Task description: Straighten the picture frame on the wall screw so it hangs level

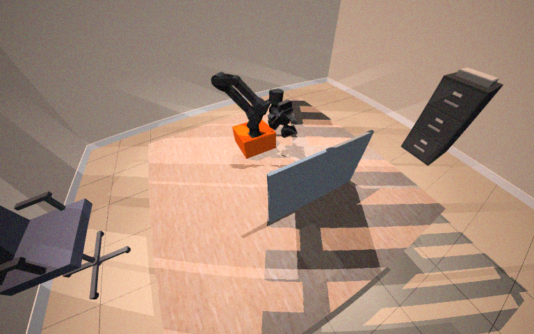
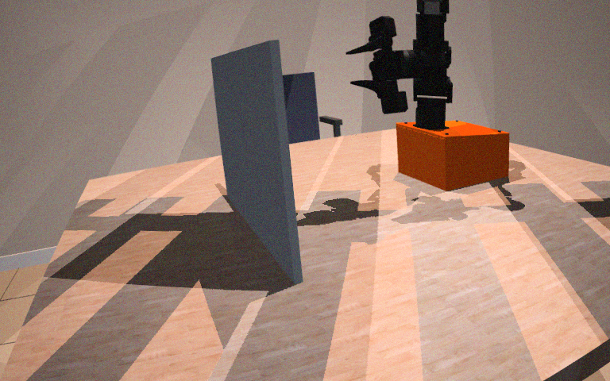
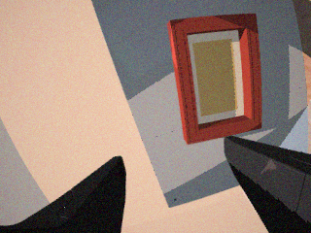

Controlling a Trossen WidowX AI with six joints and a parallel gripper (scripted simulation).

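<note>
Now: gripper tip 190 mm short of the picture frame and 90 mm above it. From my gripper tip the other things lie so: wall panel 200 mm ahead, 20 mm to the right, 110 mm below.
</note>
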